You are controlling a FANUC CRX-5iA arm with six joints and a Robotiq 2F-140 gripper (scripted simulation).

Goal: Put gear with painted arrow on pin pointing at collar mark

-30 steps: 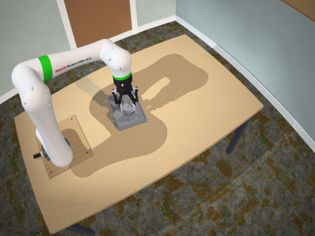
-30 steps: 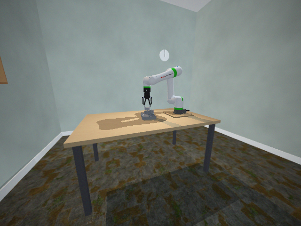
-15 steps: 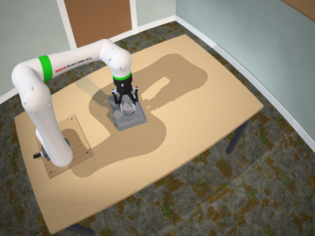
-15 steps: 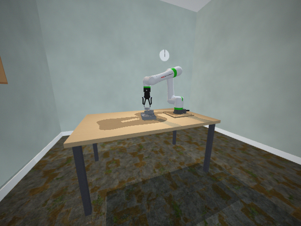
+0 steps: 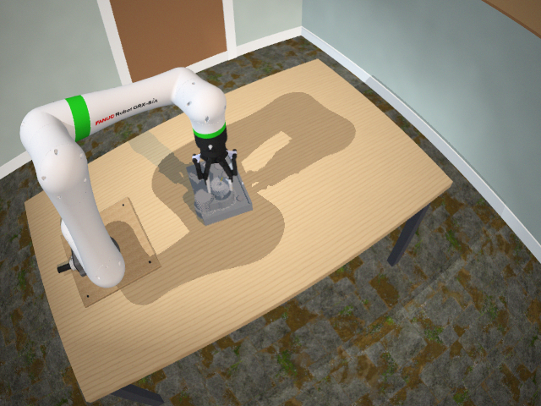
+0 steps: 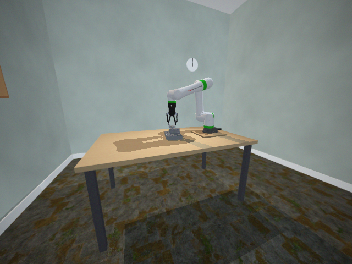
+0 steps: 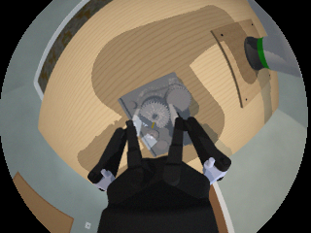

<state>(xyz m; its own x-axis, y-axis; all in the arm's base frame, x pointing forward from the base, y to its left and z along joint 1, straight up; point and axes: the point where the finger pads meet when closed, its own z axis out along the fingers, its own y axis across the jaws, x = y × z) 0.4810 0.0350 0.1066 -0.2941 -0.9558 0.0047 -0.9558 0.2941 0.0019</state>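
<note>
The grey gear is 2 cm below my hand.
</note>
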